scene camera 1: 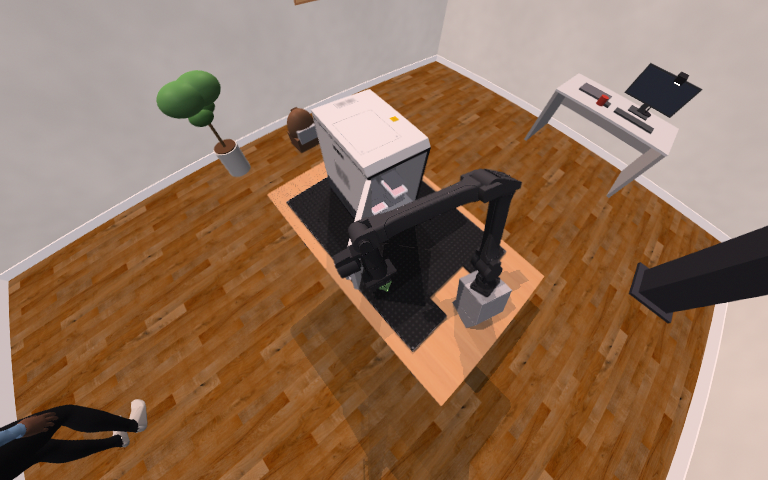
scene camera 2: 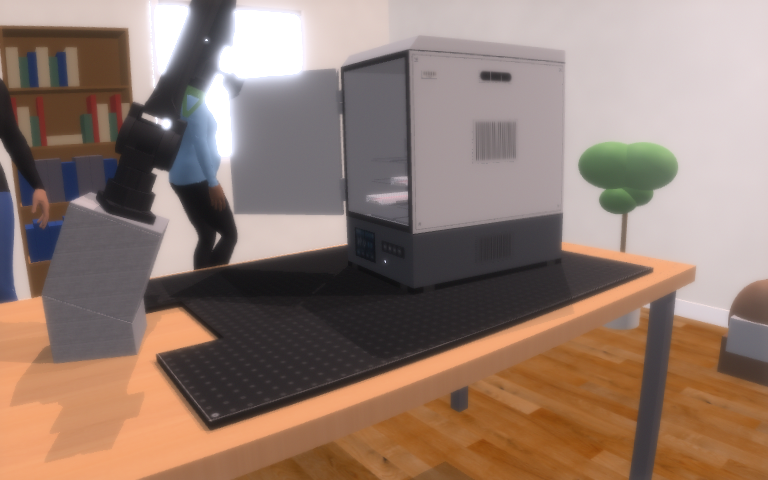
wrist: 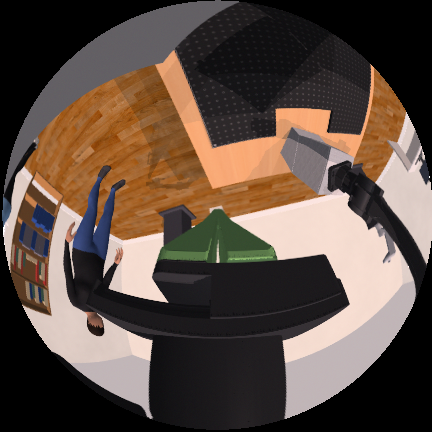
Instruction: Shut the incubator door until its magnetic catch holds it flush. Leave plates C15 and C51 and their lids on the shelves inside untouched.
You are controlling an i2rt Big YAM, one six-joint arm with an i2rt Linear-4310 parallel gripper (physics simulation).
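Seen in the pictures: gripper, fingertip midpoint: [scene camera 1: 386, 290] [scene camera 2: 185, 116] [wrist: 217, 214]; arm's base, origin of the base link: [scene camera 1: 485, 284] [scene camera 2: 123, 211] [wrist: 338, 174].
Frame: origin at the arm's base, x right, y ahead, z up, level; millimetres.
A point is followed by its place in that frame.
Note:
The incubator [scene camera 1: 362, 135] @(x 12, y 758, z 318 mm) [scene camera 2: 453, 113] @(x 217, y 644, z 156 mm) stands on the black mat [scene camera 1: 305, 206] @(x -232, y 1059, z -232 mm) [scene camera 2: 271, 362] @(x 290, y 122, z -232 mm). Its door [scene camera 2: 286, 141] @(x -237, y 500, z 103 mm) stands wide open, swung out from the front on hinges at the far side in scene camera 2. Pale pink plates [scene camera 1: 398, 191] [scene camera 2: 387, 197] lie on the shelves inside; which is C15 or C51 cannot be read. My gripper [scene camera 1: 385, 287] @(x -355, y 271, z 179 mm) [wrist: 217, 214] @(x -355, y 271, z 179 mm) is shut and empty, its green fingers together. It hangs above the mat near the door's free edge; contact with the door cannot be told. My wrist hides part of the door in scene camera 1.
My arm rises from a grey block [scene camera 1: 481, 305] @(x -103, y -33, z 27 mm) [scene camera 2: 96, 283] @(x 54, y -75, z -109 mm) [wrist: 310, 160] @(x -84, y 10, z -72 mm) on the wooden table [scene camera 1: 447, 367] @(x -339, y -135, z -245 mm) [scene camera 2: 509, 350] @(x 496, y 469, z -256 mm) and spans the mat in front of the incubator. People stand beyond the table. A bookshelf [scene camera 2: 67, 29], a potted plant [scene camera 1: 232, 159] and a desk [scene camera 1: 577, 84] stand farther off.

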